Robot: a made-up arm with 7 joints.
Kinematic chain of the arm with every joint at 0, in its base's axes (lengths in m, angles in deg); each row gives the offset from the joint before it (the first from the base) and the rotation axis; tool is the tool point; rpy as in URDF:
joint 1: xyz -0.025 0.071 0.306 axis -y
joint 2: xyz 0.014 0.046 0 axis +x
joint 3: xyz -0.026 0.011 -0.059 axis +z
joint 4: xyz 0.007 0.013 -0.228 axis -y
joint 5: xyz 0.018 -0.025 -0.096 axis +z
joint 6: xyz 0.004 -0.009 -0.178 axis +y
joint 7: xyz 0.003 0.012 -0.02 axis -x
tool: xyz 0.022 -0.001 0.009 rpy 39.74 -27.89 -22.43
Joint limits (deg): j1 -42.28..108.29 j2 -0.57..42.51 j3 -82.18..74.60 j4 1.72..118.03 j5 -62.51..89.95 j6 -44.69..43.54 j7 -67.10..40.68
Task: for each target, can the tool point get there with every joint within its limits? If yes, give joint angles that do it. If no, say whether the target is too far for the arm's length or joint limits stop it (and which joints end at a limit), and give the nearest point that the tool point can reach.
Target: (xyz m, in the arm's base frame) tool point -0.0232 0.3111 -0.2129
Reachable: yes | joints -8.15 37.55 -60.54 30.59 25.77 28.21 -47.66
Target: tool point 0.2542 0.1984 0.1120
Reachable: yes | joints 0.79 3.46 10.55 101.51 73.63 32.98 -31.88
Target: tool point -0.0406 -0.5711 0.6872
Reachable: no: too far | nearest point 0.1400 -0.1425 0.5013 | short by 0.501 m
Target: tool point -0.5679 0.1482 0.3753
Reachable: no: joint limits stop it (at a limit: joint 1, joint 2, joint 3, joint 5, joint 6, joint 7) | nearest point -0.2668 0.0722 0.0695 | short by 0.436 m
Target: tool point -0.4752 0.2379 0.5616
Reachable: no: joint limits stop it (at a limit: joint 1, joint 2, joint 4, joint 7) | nearest point -0.1142 0.3211 0.4776 | short by 0.380 m
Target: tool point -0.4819 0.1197 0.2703
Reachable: no: joint limits stop it (at a limit: joint 1, joint 2, joint 3, joint 5, joint 6, joint 7) | nearest point -0.2739 0.0784 0.0612 | short by 0.298 m
